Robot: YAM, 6 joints.
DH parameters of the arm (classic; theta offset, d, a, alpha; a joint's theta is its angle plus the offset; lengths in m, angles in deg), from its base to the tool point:
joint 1: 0 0.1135 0.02 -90
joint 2: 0 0 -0.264 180
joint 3: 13.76 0 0.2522 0
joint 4: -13.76 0 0.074 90
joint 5: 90 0 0 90
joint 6: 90 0.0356 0 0
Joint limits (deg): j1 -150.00..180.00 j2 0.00..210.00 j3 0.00..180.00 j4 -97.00..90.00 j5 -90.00..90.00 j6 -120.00..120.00
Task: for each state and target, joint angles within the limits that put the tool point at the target. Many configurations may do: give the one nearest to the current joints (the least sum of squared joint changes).
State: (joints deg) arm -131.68 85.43 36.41 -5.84 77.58 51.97
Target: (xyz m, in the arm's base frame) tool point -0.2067 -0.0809 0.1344
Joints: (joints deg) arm -149.58 84.92 29.01 -8.05 78.56 51.97
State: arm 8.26 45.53 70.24 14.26 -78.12 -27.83
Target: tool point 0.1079 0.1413 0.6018
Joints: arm 41.73 71.34 100.88 20.03 -70.91 -27.83
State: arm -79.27 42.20 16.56 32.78 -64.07 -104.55
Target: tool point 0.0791 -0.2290 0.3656
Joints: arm -78.16 63.26 46.32 36.08 -58.78 -104.55
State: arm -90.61 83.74 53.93 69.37 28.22 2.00
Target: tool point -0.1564 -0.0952 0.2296
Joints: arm -141.35 60.68 8.93 75.81 40.98 2.00
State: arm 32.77 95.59 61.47 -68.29 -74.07 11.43
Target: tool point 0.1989 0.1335 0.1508
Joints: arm 25.72 101.31 51.97 -68.64 -72.50 11.43
